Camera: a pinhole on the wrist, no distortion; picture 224 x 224 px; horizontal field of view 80.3 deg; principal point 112.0 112.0 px. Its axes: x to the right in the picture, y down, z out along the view. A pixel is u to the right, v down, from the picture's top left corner.
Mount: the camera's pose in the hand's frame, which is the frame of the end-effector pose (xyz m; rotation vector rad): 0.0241 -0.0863 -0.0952 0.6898 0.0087 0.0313
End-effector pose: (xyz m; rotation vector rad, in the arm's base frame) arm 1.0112 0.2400 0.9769 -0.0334 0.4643 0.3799
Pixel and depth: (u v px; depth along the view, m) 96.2 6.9 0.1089
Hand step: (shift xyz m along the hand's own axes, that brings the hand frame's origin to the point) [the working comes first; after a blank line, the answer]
In the camera's frame: -0.0130 -0.0862 0.1089

0.0154 -0.2224 -0.0661
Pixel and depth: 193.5 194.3 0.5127
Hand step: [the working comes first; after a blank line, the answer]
In the camera's frame: 0.3147 0.3178 0.5127

0.3398 -0.1574 0.5033
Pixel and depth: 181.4 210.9 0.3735
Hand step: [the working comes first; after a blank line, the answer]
In the camera's frame: 0.1952 0.2782 0.3735

0.2189 -0.1032 0.3704
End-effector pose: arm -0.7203 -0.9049 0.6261 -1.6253 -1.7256 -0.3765
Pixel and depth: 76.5 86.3 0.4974
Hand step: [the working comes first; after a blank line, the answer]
In the camera's frame: -0.1330 -0.0963 0.4974

-0.0972 -0.4812 0.2269
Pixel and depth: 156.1 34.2 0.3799
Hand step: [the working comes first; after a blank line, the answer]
In the camera's frame: 0.1262 -0.2226 0.3799

0.1630 -0.4956 0.0565
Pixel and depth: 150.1 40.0 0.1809
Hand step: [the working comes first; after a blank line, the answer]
In the camera's frame: 0.0519 -0.0981 0.1809

0.0819 -0.2754 -0.0180
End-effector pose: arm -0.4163 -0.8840 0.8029 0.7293 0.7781 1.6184
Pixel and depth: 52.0 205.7 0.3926
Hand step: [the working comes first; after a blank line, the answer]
In the camera's frame: -0.1774 0.2771 0.3926

-0.1532 -0.1281 0.3835
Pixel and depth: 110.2 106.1 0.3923
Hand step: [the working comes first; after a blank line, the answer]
In the camera's frame: -0.0053 -0.0174 0.3923

0.0265 -0.3495 0.1963
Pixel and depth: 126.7 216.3 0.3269
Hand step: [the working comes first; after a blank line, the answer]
In the camera's frame: 0.0362 0.2568 0.3269

0.0596 -0.0951 0.3205
